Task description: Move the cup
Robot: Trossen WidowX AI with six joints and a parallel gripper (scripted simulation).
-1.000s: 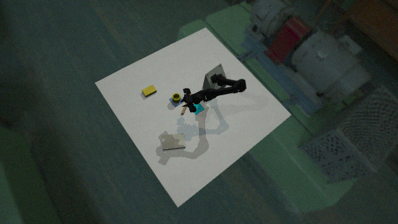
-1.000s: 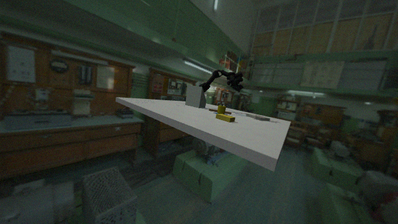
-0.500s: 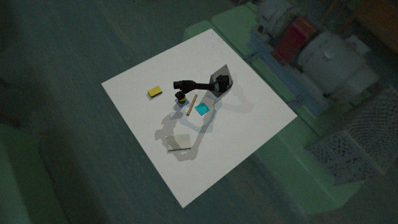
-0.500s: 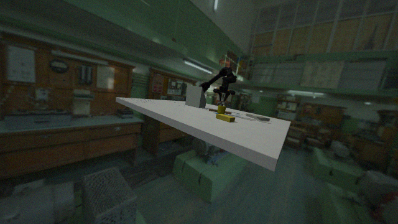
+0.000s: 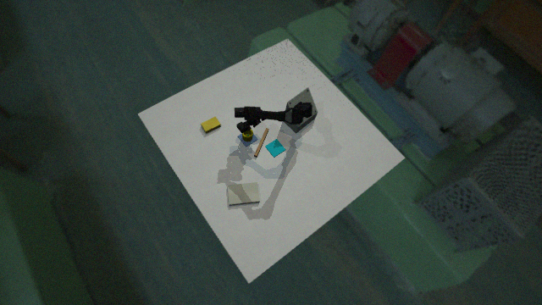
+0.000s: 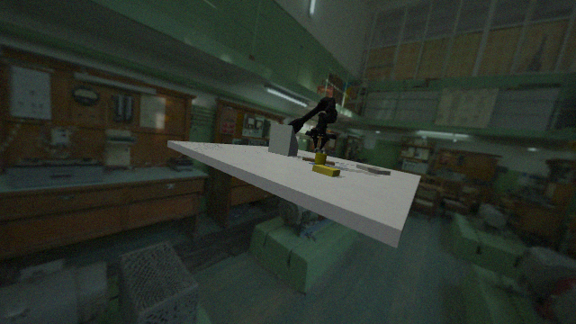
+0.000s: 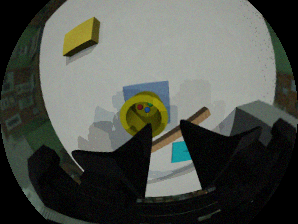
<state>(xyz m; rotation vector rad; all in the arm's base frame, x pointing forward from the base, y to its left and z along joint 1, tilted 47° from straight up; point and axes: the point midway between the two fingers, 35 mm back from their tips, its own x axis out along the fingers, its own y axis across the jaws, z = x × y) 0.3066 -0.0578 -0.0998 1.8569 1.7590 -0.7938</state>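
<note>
Now: gripper tip 6 cm above the yellow cup and 2 cm short of it. Round my gripper tip: teal pad (17 cm to the left, 10 cm below, 6 cm behind); then wooden stick (9 cm to the left, 9 cm below, 2 cm behind); then red marble (8 cm below, 4 cm ahead).
</note>
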